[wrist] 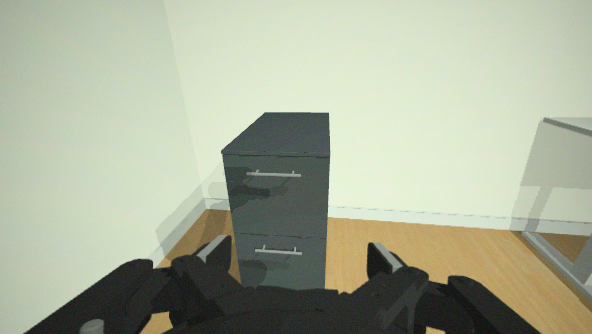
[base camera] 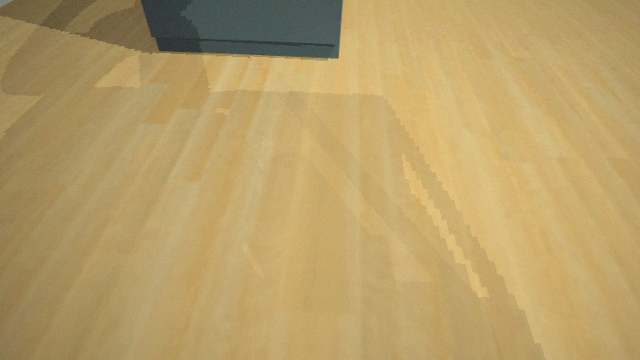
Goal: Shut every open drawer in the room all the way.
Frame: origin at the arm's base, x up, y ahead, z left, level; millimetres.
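Seen in the pictures: gripper, between the fingertips: (wrist: pixel 298 253).
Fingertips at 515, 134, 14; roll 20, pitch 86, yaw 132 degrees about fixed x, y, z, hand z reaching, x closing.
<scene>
Offsets run from my fingertips to a thing's top centre, as dx, dy, dz. "spot": to the spot under its first point. Level surfaces: height alone.
A dark blue-grey cabinet (base camera: pixel 250 22) (wrist: pixel 300 135) stands by the wall, in the middle of the wrist view and at the top of the base view. Its upper drawer @(spot: -410, +653, +90) (wrist: pixel 290 210) and lower drawer @(spot: -693, +653, +56) (wrist: pixel 300 267) each have a thin silver bar handle. Both fronts look flush with the cabinet, with thin seams between them. The lower drawer's bottom is hidden behind the gripper in the wrist view. My gripper (wrist: pixel 298 253) is open and empty, in front of the cabinet and apart from it. No drawer that stands out shows in these views.
A pale wall (wrist: pixel 430 100) with a white baseboard (wrist: pixel 400 213) runs behind the cabinet, and another wall (wrist: pixel 85 125) is at the left. At the right edge are part of a table top @(dx -192) (wrist: pixel 575 124) and a grey metal floor bar (wrist: pixel 555 261). Shadows cross the wooden floor @(dx -912) (base camera: pixel 550 200).
</scene>
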